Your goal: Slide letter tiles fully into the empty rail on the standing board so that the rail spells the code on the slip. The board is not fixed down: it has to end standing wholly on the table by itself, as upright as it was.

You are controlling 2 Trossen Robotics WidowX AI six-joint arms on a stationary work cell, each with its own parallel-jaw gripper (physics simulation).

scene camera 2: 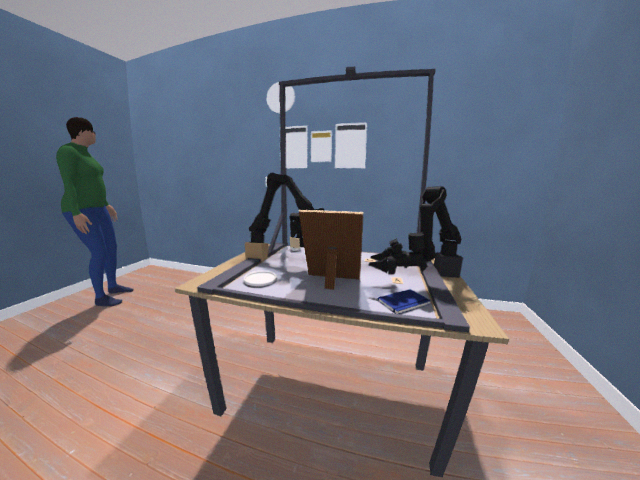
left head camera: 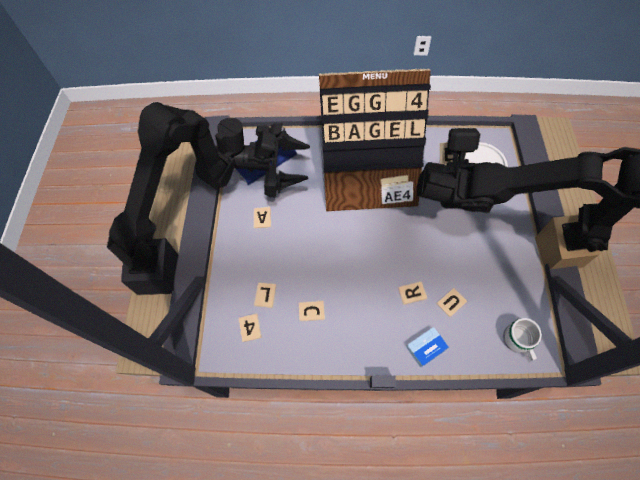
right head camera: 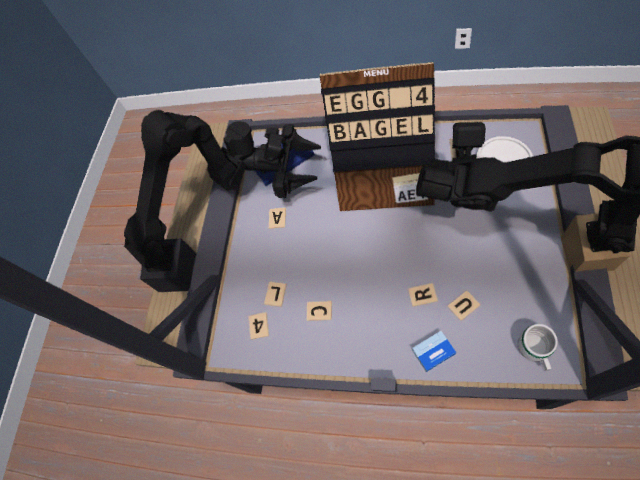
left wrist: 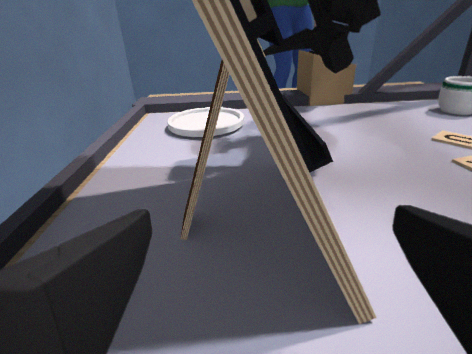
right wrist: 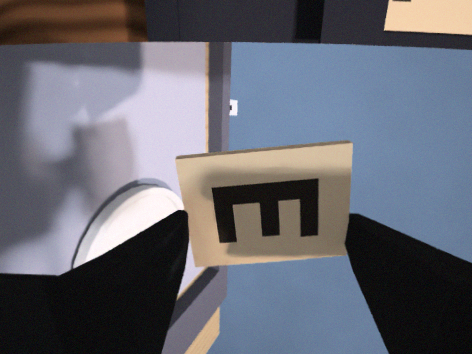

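Pixels of known places: left gripper, fingertip midpoint: [scene camera 2: 369,260] [left head camera: 308,162] [right head camera: 319,162] [left wrist: 270,219]; right gripper, fingertip midpoint: [scene camera 2: 293,242] [left head camera: 452,152] [right head camera: 463,148] [right wrist: 267,223]; left arm's base, link origin: [scene camera 2: 448,254] [left head camera: 143,259] [right head camera: 160,258]; right arm's base, link origin: [scene camera 2: 256,242] [left head camera: 576,236] [right head camera: 603,235].
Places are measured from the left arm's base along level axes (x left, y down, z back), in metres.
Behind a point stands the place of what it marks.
Note:
The board [left head camera: 351,191] @[x 0.175, y 0.041, z -0.496 m] [right head camera: 361,191] @[x 0.174, y 0.042, z -0.491 m] [scene camera 2: 330,232] @[x 0.272, y -0.139, z -0.554 m] stands leaning back on its rear strut, with EGG 4 and BAGEL above an empty rail [left head camera: 372,158] @[x 0.210, y -0.043, z -0.547 m] [right head camera: 382,156] @[x 0.211, y -0.044, z -0.549 m]. The slip [left head camera: 397,194] @[x 0.166, y 0.055, z -0.613 m] reads AE4. Loose tiles A [left head camera: 262,217] @[x 0.145, y 0.093, z -0.263 m], L [left head camera: 265,295] @[x -0.069, y 0.093, z -0.272 m], 4 [left head camera: 249,327] @[x -0.145, y 0.093, z -0.235 m], C [left head camera: 311,311] @[x -0.115, y 0.093, z -0.380 m], R [left head camera: 412,292] @[x -0.084, y 0.093, z -0.621 m] and U [left head camera: 452,302] @[x -0.115, y 0.093, z -0.712 m] lie on the table. My left gripper [left head camera: 308,162] @[x 0.228, y -0.020, z -0.394 m] [right head camera: 318,162] @[x 0.228, y -0.020, z -0.394 m] is open and empty, low beside the board's left edge. My right gripper [right wrist: 267,223] @[x 0.196, y -0.067, z -0.732 m] is shut on the E tile [right wrist: 270,165] @[x 0.194, y -0.068, z -0.707 m], by the board's right side; the head views hide its fingers.
A white plate [right head camera: 504,148] @[x 0.306, y 0.087, z -0.870 m] [scene camera 2: 260,279] @[x 0.280, y 0.087, z -0.860 m] lies behind my right arm. A dark blue book [scene camera 2: 404,300] @[x 0.353, y 0.083, z -0.261 m] lies below my left gripper. A mug [left head camera: 523,335] @[x -0.207, y 0.091, z -0.863 m] and a blue card box [left head camera: 428,346] @[x -0.218, y 0.072, z -0.635 m] are at the front right.

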